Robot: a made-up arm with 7 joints.
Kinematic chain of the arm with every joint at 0, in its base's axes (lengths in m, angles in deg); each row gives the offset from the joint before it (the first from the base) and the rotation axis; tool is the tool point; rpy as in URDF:
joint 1: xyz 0 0 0.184 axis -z
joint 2: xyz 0 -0.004 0.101 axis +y
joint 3: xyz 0 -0.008 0.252 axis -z
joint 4: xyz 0 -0.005 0.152 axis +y
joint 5: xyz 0 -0.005 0.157 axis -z
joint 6: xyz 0 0 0.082 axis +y
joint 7: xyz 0 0 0.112 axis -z
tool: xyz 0 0 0 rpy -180 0 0
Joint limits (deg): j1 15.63..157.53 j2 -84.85..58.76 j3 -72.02..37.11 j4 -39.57..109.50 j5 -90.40..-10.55 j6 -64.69..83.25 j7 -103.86..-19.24
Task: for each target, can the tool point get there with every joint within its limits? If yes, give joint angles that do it. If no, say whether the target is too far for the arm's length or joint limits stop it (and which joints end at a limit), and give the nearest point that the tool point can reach.
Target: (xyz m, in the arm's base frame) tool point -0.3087 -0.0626 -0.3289
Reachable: no: joint limits stop it (at a limit: joint 1, joint 2, joint 4, joint 5) | nearest point -0.3632 -0.1135 0.1503 | short by 0.485 m
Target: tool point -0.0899 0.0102 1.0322
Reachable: yes | joints 42.04 -6.74 -58.28 -1.88 -56.88 -14.71 -75.75
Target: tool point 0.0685 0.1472 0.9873
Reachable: yes | joints 61.56 -10.15 -60.36 20.31 -67.02 32.70 -34.64
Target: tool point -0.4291 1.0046 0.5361
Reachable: no: too far | nearest point -0.2892 0.6770 0.4542 | short by 0.366 m
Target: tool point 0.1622 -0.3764 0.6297
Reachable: yes | joints 80.73 14.31 -15.54 70.88 -25.42 50.26 -56.64
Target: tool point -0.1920 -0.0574 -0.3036
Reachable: no: joint limits stop it (at a limit: joint 1, joint 2, joint 4, joint 5) | nearest point -0.3378 -0.1223 0.1547 | short by 0.485 m
